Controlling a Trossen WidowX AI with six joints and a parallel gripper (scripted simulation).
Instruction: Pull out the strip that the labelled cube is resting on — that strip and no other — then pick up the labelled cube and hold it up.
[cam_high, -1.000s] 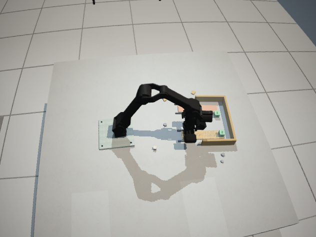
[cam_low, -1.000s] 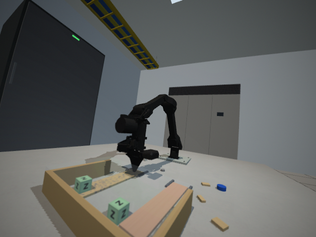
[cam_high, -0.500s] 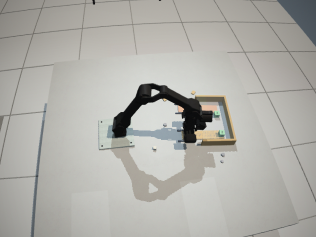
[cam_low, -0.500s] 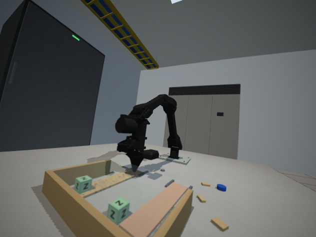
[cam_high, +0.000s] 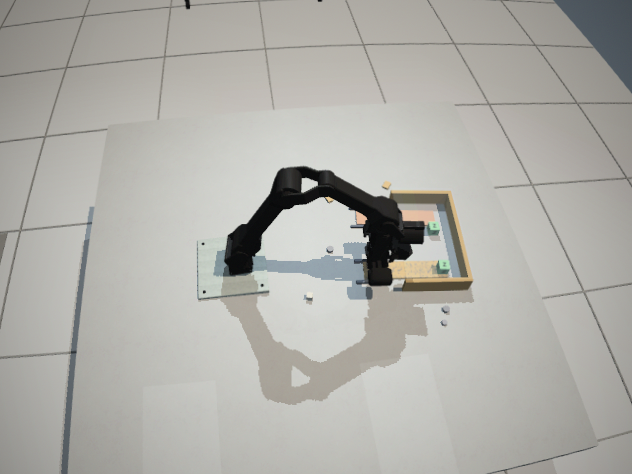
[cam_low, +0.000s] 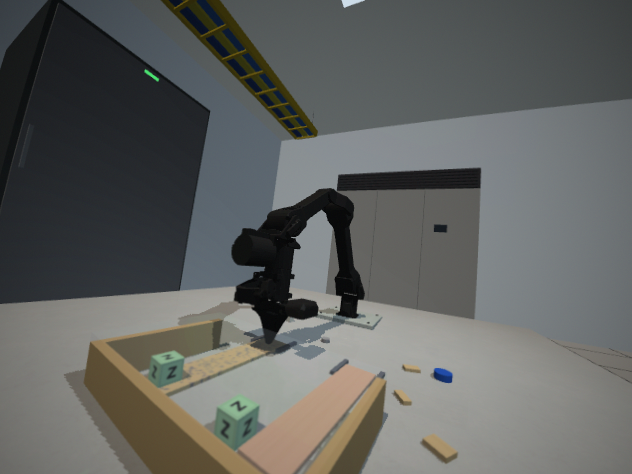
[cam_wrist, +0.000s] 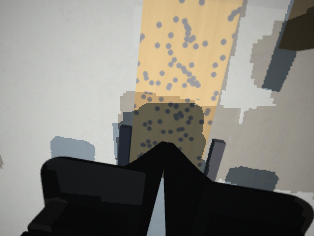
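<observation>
The white bit is 190 mm behind my gripper tip and 50 mm to the right of it. From my gripper tip the other things lie so: blue disc: 60 mm behind, 330 mm to the left.
</observation>
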